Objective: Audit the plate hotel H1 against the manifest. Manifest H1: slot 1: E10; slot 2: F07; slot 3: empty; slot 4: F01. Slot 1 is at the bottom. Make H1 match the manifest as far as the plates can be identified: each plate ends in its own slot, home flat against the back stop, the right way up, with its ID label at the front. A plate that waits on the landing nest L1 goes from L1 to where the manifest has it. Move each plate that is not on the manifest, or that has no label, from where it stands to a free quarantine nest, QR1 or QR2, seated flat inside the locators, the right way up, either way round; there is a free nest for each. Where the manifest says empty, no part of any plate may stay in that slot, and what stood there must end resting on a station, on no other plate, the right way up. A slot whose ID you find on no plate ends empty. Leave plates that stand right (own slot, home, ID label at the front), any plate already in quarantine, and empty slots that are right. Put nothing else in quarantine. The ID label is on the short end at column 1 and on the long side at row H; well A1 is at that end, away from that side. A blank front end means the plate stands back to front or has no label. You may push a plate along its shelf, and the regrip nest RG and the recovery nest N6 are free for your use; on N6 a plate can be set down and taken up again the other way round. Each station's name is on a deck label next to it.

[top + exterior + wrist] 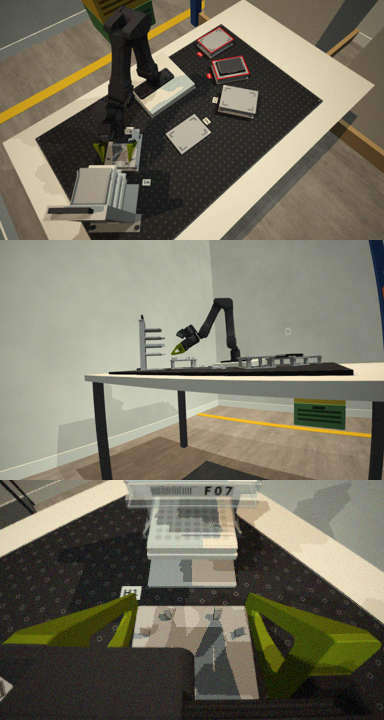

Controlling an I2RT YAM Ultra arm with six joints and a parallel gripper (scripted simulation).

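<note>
The white well plate is 90 mm ahead of my hand and 70 mm to the right of it. The rest, counted from my hand: regrip nest (50 mm behind, 40 mm to the left, 50 mm below); then H1 deck label (110 mm ahead, 30 mm to the left, 100 mm below); then plate hotel H1 (150 mm ahead, 130 mm to the right, 50 mm above).
</note>
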